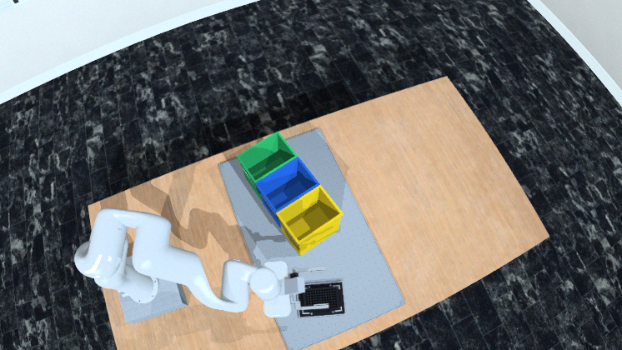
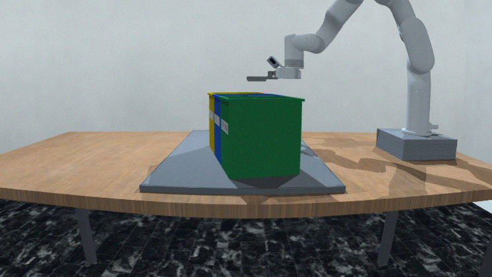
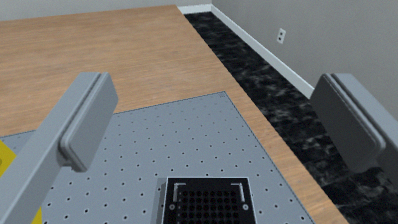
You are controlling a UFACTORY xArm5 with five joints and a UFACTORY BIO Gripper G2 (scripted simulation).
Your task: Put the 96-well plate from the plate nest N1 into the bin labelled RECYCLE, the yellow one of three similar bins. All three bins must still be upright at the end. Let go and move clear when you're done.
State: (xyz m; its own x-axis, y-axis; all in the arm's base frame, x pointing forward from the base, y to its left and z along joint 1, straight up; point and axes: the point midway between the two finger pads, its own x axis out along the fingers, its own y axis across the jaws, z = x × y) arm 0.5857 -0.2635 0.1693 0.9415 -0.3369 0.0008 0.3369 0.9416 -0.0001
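Now: the black 96-well plate 210 mm below my hand and 10 mm to the right of it. Round my hand: plate nest N1: 220 mm below, 10 mm to the right; yellow recycle bin: 250 mm to the left, 140 mm below, 80 mm ahead; blue bin: 380 mm to the left, 140 mm below, 50 mm ahead.
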